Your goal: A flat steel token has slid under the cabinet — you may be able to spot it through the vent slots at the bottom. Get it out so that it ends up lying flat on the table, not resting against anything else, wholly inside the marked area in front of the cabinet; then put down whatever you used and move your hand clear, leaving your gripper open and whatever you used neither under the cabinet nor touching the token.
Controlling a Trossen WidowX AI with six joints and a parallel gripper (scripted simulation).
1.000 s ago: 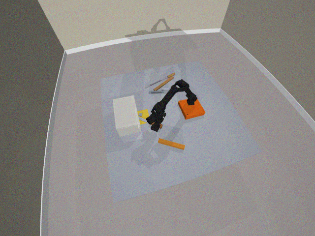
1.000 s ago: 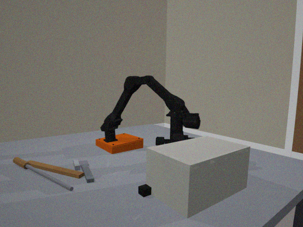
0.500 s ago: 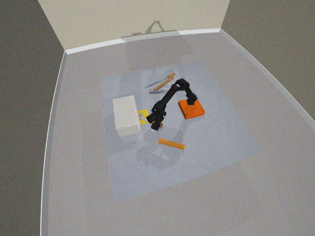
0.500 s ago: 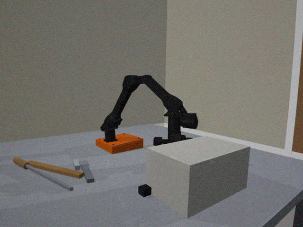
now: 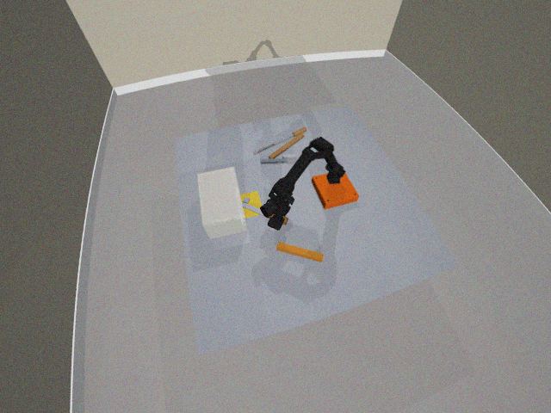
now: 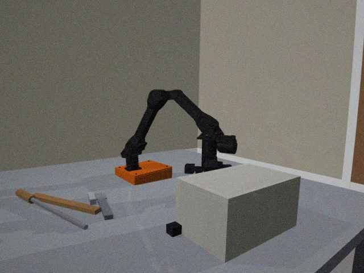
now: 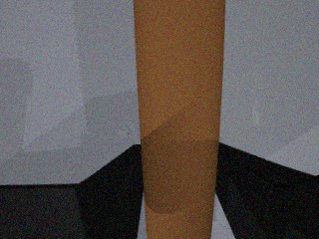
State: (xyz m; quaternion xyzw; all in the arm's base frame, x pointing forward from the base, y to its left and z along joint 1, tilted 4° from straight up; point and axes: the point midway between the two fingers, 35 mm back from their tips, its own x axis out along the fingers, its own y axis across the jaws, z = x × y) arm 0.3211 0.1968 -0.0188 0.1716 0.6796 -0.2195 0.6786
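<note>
Now: the orange flat bar 6 cm behind my gripper tip, 19 cm to the left of it and 1 cm above it. Round my gripper tip: small grey token 17 cm ahead, 14 cm to the right; then wooden stick 11 cm behind, 52 cm to the right.
</note>
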